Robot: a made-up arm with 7 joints. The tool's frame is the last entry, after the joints.
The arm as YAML. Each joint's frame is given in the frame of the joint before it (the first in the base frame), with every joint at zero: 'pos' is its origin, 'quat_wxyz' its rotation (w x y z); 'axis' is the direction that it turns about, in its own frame. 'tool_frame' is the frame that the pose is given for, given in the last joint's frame.
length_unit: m
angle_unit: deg
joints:
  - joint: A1
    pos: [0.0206, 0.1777, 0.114]
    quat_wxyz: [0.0, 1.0, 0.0, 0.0]
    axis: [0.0, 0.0, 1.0]
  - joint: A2
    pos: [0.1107, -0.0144, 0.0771]
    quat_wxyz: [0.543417, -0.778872, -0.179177, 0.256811]
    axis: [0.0, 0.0, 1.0]
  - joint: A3
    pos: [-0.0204, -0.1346, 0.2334]
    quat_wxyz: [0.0, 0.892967, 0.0, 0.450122]
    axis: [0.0, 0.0, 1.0]
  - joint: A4
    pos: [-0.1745, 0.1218, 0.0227]
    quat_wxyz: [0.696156, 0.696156, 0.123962, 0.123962]
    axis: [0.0, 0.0, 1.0]
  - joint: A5
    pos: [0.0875, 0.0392, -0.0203]
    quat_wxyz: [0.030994, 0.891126, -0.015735, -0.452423]
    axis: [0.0, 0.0, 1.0]
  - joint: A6
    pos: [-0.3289, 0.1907, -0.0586]
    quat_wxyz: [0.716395, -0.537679, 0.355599, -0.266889]
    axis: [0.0, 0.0, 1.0]
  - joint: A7
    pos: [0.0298, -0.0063, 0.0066]
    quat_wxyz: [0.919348, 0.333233, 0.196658, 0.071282]
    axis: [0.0, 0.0, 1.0]
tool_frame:
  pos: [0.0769, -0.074, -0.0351]
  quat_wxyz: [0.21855, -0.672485, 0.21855, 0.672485]
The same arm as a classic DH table. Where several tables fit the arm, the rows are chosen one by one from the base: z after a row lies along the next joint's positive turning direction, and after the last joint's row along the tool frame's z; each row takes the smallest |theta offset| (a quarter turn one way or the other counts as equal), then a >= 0, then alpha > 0; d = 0 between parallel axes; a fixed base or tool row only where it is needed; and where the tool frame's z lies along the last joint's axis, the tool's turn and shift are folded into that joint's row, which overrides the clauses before.
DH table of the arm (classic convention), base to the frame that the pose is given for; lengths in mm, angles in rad. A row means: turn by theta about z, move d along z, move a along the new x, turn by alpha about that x. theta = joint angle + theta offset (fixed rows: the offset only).
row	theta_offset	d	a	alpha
base (fixed)	1.4554	0.0	178.9	3.1416
A1	-1.0186	-60.0	-78.0	1.8520
A2	-1.3554	135.2	-134.6	2.2078
A3	-1.2184	-2.7	121.7	-1.5708
A4	-1.5201	-259.9	34.7	-2.2003
A5	0.7159	-142.9	-347.8	-1.4011
A6	0.8382	-170.9	20.8	0.7946
A7	0.4866	-3.9	-14.7	-1.5708
tool (fixed)	1.5708	-105.7	0.0	0.0000

